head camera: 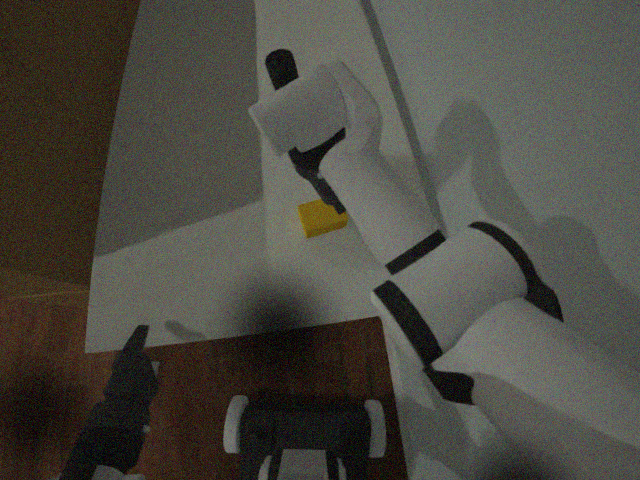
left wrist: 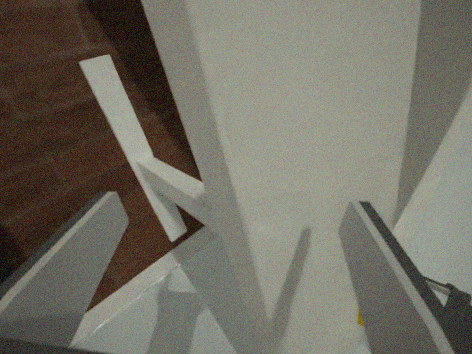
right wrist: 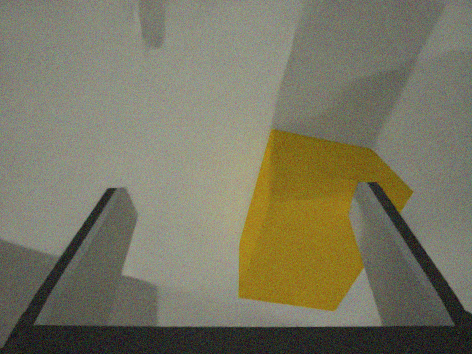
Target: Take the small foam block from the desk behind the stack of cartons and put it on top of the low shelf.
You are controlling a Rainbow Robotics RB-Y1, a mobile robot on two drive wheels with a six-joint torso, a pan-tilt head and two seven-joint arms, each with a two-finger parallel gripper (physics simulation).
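Seen in the pictures: left gripper, fingertip midpoint: [head camera: 149,345] [left wrist: 229,211]; right gripper, fingertip midpoint: [head camera: 327,190] [right wrist: 240,199]; robot's base, link origin: [head camera: 306,418].
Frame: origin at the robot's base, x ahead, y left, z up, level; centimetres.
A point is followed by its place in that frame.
The yellow foam block [head camera: 315,221] {x 57.7, y -0.3, z 76.6 cm} [right wrist: 305,240] {x 60.8, y -2.2, z 76.6 cm} lies on the pale desk [head camera: 180,289] {x 43.4, y 26.7, z 72.0 cm} [right wrist: 190,125] {x 68.2, y -2.6, z 72.0 cm}. A yellow sliver of it [left wrist: 360,318] {x 57.4, y -3.7, z 72.5 cm} shows beside a finger in the left wrist view. My right gripper [head camera: 336,207] [right wrist: 240,199] {x 64.8, y -2.6, z 76.6 cm} is open and empty, close over the block. In the right wrist view the block is off-centre, towards the right-hand finger, which covers part of it. My left gripper [head camera: 143,333] [left wrist: 229,211] {x 32.0, y 31.9, z 70.7 cm} is open and empty near the desk's front edge, at the lower left of the head view. The low shelf cannot be made out.
A dim brown surface [head camera: 51,129] {x 79.2, y 65.7, z 77.3 cm} fills the upper left of the head view; whether it is the cartons is unclear. A large pale surface [head camera: 558,118] {x 62.8, y -30.9, z 103.2 cm} lies right of the desk, under my right arm. Wooden floor [head camera: 299,361] {x 23.0, y 3.9, z 0.0 cm} [left wrist: 40,125] {x 26.4, y 29.0, z 0.0 cm} and a white bar [left wrist: 117,110] show below.
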